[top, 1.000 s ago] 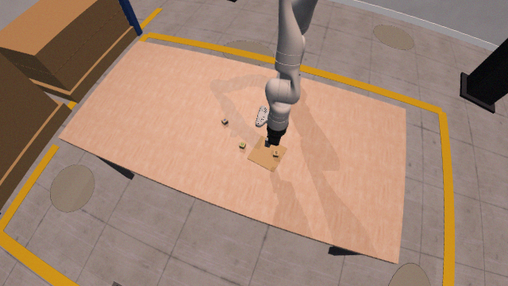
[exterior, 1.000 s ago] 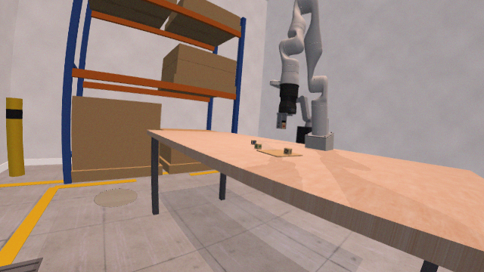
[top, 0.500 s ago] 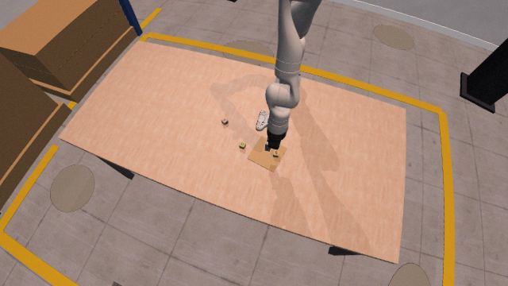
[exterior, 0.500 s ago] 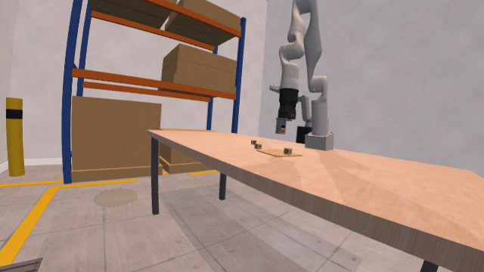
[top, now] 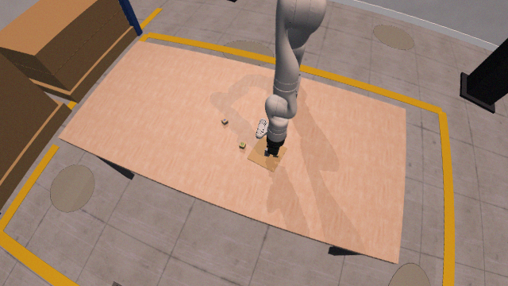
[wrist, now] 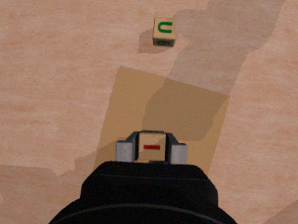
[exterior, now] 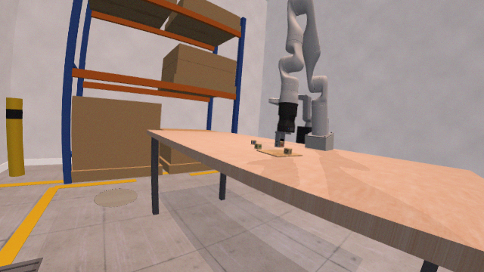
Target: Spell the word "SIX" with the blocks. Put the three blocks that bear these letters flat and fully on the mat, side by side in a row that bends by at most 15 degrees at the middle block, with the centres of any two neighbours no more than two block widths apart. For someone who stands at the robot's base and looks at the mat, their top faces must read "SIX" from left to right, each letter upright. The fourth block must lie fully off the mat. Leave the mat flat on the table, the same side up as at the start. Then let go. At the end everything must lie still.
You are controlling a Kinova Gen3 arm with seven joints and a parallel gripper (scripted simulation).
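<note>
Right now the tan mat is 1 cm behind my hand and 4 cm below it. From my hand the other things lie so: block: right at my hand.
</note>
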